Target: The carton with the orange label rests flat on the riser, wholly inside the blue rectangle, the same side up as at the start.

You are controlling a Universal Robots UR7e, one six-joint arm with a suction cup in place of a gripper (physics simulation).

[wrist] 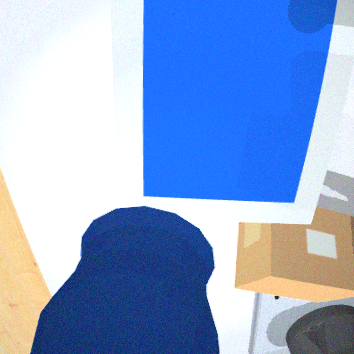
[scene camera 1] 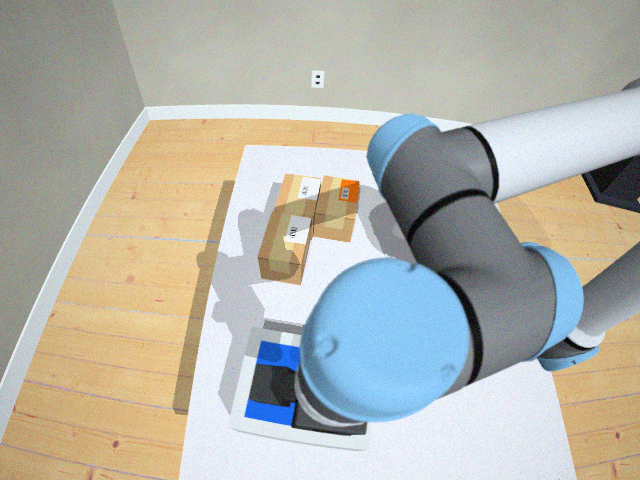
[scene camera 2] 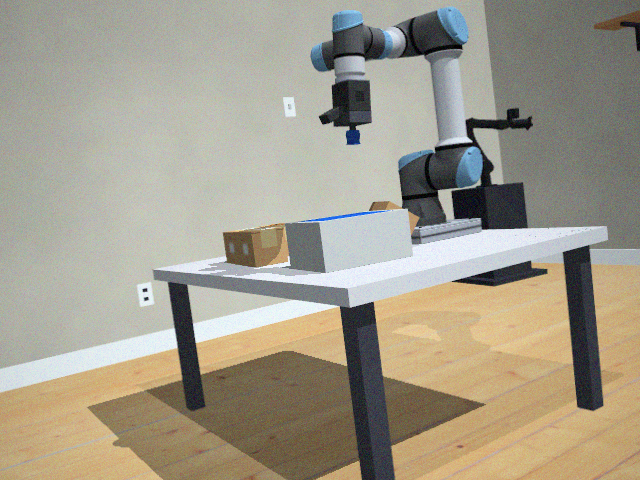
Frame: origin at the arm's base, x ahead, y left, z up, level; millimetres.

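Seen in the pictures: hand at its tool point: (wrist: pixel 145 262) (scene camera 2: pixel 353 144); arm's base at its link origin: (wrist: pixel 323 329) (scene camera 2: pixel 423 224).
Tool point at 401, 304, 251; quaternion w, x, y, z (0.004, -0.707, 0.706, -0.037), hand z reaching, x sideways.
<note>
Pixels of each thing's top centre, then the offset from my tool point to it, as dx, dy, dz.
- carton with the orange label, top centre: (scene camera 1: pixel 338 195) (scene camera 2: pixel 273 225) +18, -546, -194
- pale grey riser at its top centre: (wrist: pixel 232 95) (scene camera 1: pixel 306 387) (scene camera 2: pixel 344 216) +21, -50, -176
- blue rectangle at its top centre: (wrist: pixel 232 95) (scene camera 1: pixel 306 387) (scene camera 2: pixel 344 216) +21, -50, -176
- carton at its top centre: (wrist: pixel 318 293) (scene camera 2: pixel 385 200) -187, -178, -155
The carton with the orange label (scene camera 1: pixel 334 209) lies flat on the table, label up, beside two white-labelled cartons. It cannot be made out in scene camera 2. The pale grey riser (scene camera 1: pixel 238 419) (scene camera 2: pixel 367 240) (wrist: pixel 128 150) stands nearer the front, with the blue rectangle (scene camera 1: pixel 266 411) (scene camera 2: pixel 343 215) (wrist: pixel 220 100) on its top. No carton shows on the rectangle in the wrist view; the arm hides part of it in scene camera 1. My gripper, a blue suction cup (scene camera 2: pixel 353 139) (wrist: pixel 147 232), hangs high above the riser's height with no carton on it. The arm hides the cup in scene camera 1.
Two white-labelled cartons (scene camera 1: pixel 301 192) (scene camera 1: pixel 284 245) stand end to end against the orange-labelled one. Another carton (scene camera 2: pixel 383 206) (wrist: pixel 292 255) sits tilted between the riser and the arm's base plate (scene camera 2: pixel 449 230). The arm covers much of scene camera 1.
</note>
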